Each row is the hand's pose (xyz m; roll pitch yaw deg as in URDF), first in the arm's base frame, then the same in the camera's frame.
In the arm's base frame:
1: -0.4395 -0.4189 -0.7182 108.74 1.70 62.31
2: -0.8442 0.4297 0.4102 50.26 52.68 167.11
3: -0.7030 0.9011 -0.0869 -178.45 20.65 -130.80
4: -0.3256 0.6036 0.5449 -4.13 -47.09 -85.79
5: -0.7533 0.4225 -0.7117 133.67 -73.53 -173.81
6: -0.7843 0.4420 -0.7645 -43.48 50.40 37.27
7: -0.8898 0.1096 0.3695 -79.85 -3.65 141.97
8: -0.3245 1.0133 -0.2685 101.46 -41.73 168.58
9: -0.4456 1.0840 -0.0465 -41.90 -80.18 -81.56
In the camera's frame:
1: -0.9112 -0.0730 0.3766 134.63 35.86 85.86
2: -0.9996 1.1616 1.1673 78.72 17.38 -160.83
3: -1.2816 1.3555 0.5573 168.30 -19.02 -116.31
4: -0.5749 1.4287 0.9112 -67.94 -48.17 -21.69
5: -1.4524 0.6371 0.2803 -82.42 -62.62 59.42
6: -1.5092 0.6263 0.2522 68.72 84.92 162.46
7: -0.9456 0.8572 1.2704 -39.55 -17.09 149.05
8: -1.0986 1.4060 0.1664 164.43 -60.24 131.79
9: -1.1165 1.5603 0.3781 -142.52 -51.02 30.31

